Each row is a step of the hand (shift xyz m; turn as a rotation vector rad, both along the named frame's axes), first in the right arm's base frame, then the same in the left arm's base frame.
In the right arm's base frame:
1: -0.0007 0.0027 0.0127 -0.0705 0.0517 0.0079
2: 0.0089 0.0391 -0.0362 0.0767 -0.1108 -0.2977
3: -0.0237 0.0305 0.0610 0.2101 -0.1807 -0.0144
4: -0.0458 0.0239 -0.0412 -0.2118 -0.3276 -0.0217
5: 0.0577 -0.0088 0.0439 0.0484 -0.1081 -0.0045
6: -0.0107 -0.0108 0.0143 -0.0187 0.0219 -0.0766
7: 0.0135 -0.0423 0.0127 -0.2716 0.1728 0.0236
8: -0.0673 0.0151 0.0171 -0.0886 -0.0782 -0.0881
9: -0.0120 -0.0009 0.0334 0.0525 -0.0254 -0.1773
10: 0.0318 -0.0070 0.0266 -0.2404 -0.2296 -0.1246
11: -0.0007 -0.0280 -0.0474 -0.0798 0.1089 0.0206
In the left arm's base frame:
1: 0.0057 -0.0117 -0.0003 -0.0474 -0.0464 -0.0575
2: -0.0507 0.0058 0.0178 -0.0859 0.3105 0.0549
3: 0.0102 -0.0693 -0.0173 0.1673 0.1472 0.1653
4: -0.0521 0.0121 -0.0388 0.1981 0.1894 -0.2784
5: 0.0444 -0.0219 0.0537 0.0886 0.0752 0.0235
6: 0.0152 -0.0060 -0.0130 -0.0676 0.0445 -0.0123
7: 0.0426 0.0174 0.0037 -0.1668 -0.1573 -0.2272
8: -0.0132 -0.0310 -0.0626 -0.0110 0.1055 -0.1023
9: 0.0192 -0.0272 -0.0124 -0.0809 0.1611 0.0483
10: 0.0276 -0.0127 0.0291 0.0543 0.2071 -0.2832
11: -0.0081 0.0541 -0.0061 -0.0849 -0.0922 -0.0541

